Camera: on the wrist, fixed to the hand. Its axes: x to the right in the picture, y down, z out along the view.
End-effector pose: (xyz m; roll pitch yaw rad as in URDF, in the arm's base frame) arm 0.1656 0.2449 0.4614 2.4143 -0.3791 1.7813
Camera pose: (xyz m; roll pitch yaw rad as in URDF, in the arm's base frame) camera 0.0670 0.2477 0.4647 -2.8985 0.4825 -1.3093
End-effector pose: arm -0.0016 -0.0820 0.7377 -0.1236 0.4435 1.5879
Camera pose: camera 0.0805 -0.0813 0.6829 -0.3942 -0.5546 -1.5282
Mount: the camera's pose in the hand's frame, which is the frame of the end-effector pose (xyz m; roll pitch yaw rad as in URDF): 0.0229 -0.0753 -0.0595 -0.5075 -0.1077 -3.1062
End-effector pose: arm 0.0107 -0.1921 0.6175 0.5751 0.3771 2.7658
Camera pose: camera 0.0333 -0.1679 0.5246 -1.1199 -0.4466 -0.2781
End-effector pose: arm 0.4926 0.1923 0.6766 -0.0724 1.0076 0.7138
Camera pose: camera 0.5194 0.1104 0.6285 -0.4877 -1.1169 -2.3655
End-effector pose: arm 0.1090 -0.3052 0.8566 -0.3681 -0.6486 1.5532
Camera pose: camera 0.2013 -0.2714 0.8478 -0.1413 0.5354 -1.5952
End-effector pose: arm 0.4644 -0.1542 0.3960 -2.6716 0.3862 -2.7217
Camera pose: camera 0.4314 -0.2129 0.4681 2.1945 -0.3049 0.3359
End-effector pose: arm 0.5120 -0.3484 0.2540 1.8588 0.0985 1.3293
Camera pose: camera 0.4400 -0.3128 0.1967 -2.3706 -0.0338 -1.7190
